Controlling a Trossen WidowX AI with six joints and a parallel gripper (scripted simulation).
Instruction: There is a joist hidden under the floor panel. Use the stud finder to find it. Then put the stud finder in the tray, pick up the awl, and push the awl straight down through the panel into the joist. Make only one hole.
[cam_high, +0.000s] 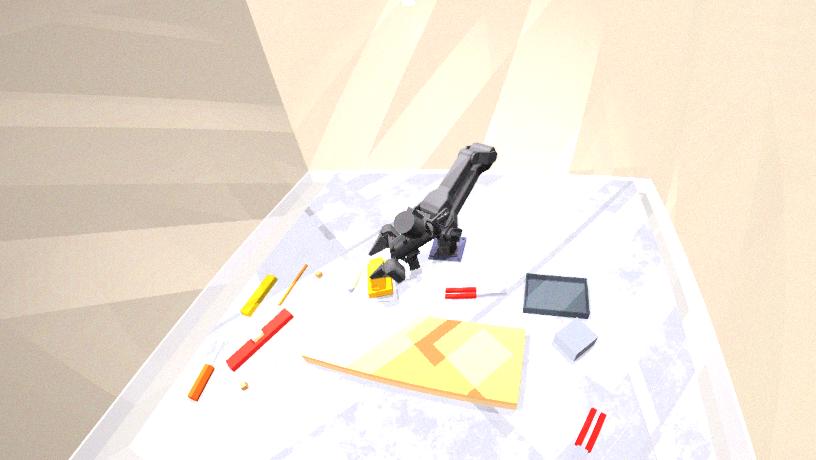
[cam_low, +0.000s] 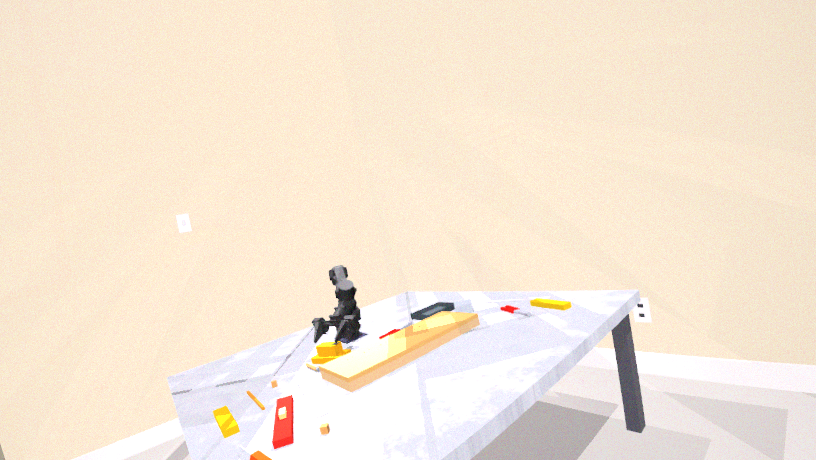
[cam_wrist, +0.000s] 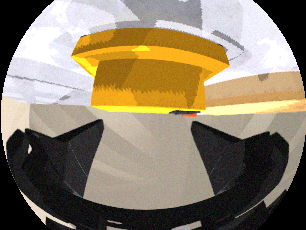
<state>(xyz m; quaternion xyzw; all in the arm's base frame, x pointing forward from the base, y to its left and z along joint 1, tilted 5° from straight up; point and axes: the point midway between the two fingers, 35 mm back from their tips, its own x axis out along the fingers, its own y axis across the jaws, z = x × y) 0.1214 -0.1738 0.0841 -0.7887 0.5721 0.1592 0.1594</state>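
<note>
Now: the stud finder 1 cm ahead of my gripper tip, 2 cm to the left of it and 3 cm below it. The rest, counted from my gripper tip: square light (2 cm ahead, 2 cm to the left, 1 cm below); then thin orange stick (3 cm ahead, 28 cm to the right, 7 cm below); then awl (3 cm ahead, 6 cm to the right, 6 cm below).
</note>
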